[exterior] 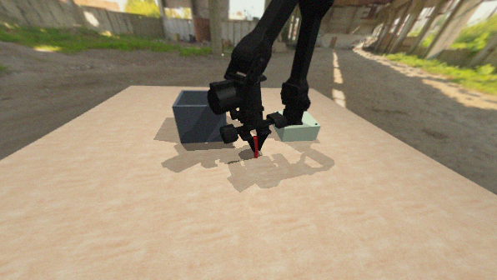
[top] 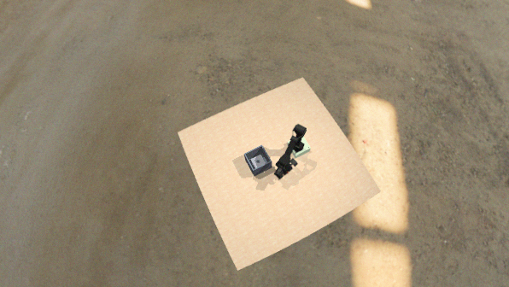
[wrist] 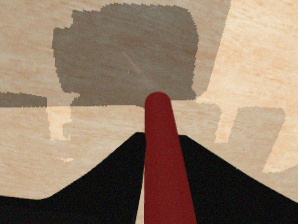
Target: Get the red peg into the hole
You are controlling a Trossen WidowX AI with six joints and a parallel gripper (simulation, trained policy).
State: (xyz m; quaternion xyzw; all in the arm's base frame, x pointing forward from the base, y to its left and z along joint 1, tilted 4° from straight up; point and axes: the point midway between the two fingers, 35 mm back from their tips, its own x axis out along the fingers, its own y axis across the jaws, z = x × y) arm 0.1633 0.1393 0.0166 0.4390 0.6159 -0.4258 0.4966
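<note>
The plate lies 180 mm ahead of my gripper tip, 170 mm to the right of it and 10 mm above it. The rest, counted from my gripper tip: red peg: 10 mm above.
</note>
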